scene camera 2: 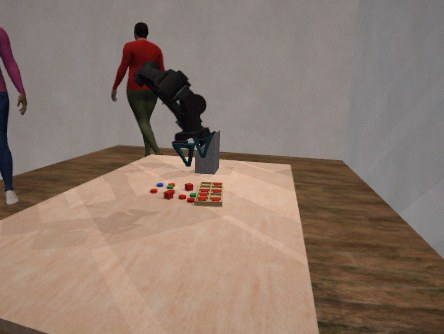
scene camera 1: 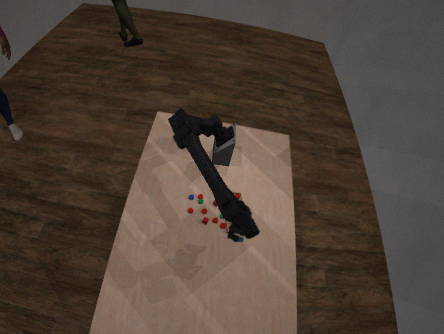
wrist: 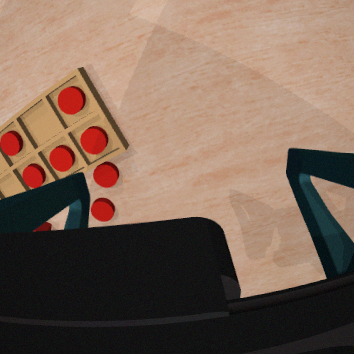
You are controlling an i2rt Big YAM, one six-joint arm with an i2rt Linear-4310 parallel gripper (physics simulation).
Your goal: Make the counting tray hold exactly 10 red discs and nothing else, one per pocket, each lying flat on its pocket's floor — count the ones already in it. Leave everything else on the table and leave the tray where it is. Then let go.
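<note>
The tan counting tray (scene camera 2: 209,204) (wrist: 96,107) has several red discs lying in pockets, among them an end-corner disc (wrist: 71,100) and its neighbour (wrist: 94,140); one pocket (wrist: 44,122) beside them is empty. The arm hides most of the tray in scene camera 1. Loose red discs lie left of the tray, one close by its near corner (scene camera 1: 223,226) (scene camera 2: 190,200) (wrist: 106,174), another (scene camera 1: 215,220) (scene camera 2: 182,197) (wrist: 103,209) beside it, another (scene camera 1: 190,210) (scene camera 2: 153,191) farther left. My gripper (scene camera 1: 236,238) (scene camera 2: 196,160) (wrist: 188,172) is open and empty, above the table.
Two red cubes (scene camera 1: 205,220) (scene camera 2: 168,195) (scene camera 2: 189,187), two green discs (scene camera 1: 201,201) (scene camera 2: 170,187) (scene camera 2: 193,195) and a blue disc (scene camera 1: 191,197) (scene camera 2: 160,185) lie left of the tray. The grey arm base (scene camera 2: 207,160) stands behind it. People stand beyond the table.
</note>
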